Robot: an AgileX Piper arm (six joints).
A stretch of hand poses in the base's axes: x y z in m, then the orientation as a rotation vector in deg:
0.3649, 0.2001, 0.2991, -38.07, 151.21, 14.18
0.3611, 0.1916, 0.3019, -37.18, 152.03, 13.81
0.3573, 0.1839, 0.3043, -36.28, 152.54, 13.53
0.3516, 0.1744, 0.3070, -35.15, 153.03, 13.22
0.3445, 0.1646, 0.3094, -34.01, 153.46, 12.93
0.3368, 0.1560, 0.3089, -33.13, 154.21, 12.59
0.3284, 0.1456, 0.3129, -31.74, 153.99, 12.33
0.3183, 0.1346, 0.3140, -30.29, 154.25, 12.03
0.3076, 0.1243, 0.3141, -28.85, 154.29, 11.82
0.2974, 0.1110, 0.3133, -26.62, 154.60, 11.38
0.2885, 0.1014, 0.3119, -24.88, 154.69, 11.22
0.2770, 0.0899, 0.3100, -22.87, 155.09, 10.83
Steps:
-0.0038, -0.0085, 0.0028, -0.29, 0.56, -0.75
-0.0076, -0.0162, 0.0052, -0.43, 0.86, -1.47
-0.0133, -0.0257, 0.0079, -0.55, 1.11, -2.34
-0.0204, -0.0355, 0.0103, -0.63, 1.31, -3.21
-0.0281, -0.0441, 0.0098, -0.89, 1.85, -3.93
-0.0365, -0.0545, 0.0138, -0.74, 1.43, -4.92
-0.0466, -0.0655, 0.0149, -0.74, 1.46, -5.99
-0.0573, -0.0758, 0.0150, -0.63, 1.32, -7.03
-0.0675, -0.0891, 0.0142, -0.59, 1.33, -8.67
-0.0764, -0.0987, 0.0128, -0.41, 1.26, -9.91
-0.0879, -0.1102, 0.0109, -0.42, 1.43, -11.40

